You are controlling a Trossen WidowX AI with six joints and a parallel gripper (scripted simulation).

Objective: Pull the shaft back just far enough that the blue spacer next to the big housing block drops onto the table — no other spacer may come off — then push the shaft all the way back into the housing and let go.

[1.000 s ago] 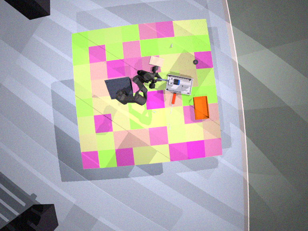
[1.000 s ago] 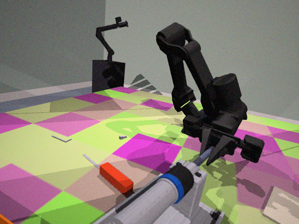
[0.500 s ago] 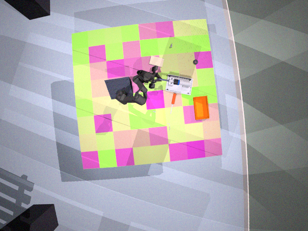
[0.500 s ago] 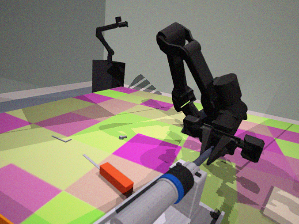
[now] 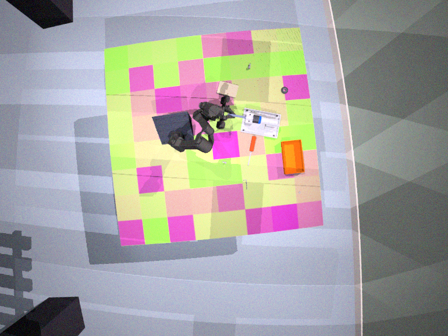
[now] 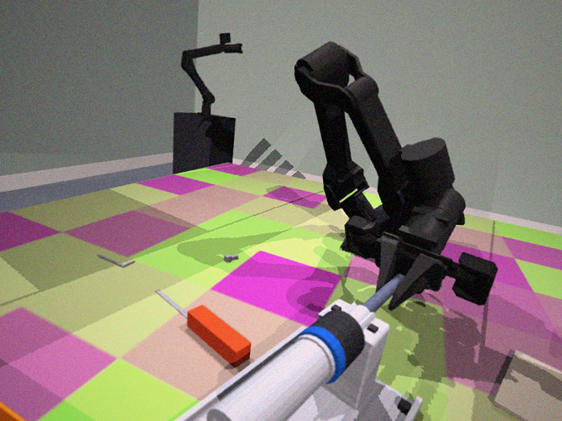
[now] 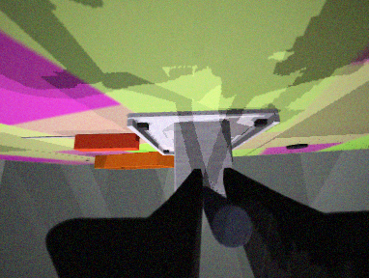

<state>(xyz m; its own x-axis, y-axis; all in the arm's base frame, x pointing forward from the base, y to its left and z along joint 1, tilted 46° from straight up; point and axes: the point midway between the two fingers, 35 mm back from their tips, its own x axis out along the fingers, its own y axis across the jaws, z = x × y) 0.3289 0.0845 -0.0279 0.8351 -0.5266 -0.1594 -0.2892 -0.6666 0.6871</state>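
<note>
My gripper tip is now 5 cm short of the grey-blue shaft, 2 cm below it and 1 cm to the left of it. From my gripper tip the other things lie so: small bolt 26 cm to the right, 9 cm behind, 6 cm below; beige card 19 cm to the left, 6 cm below, 2 cm behind; blue spacer 14 cm ahead, 4 cm to the right, 2 cm above.
</note>
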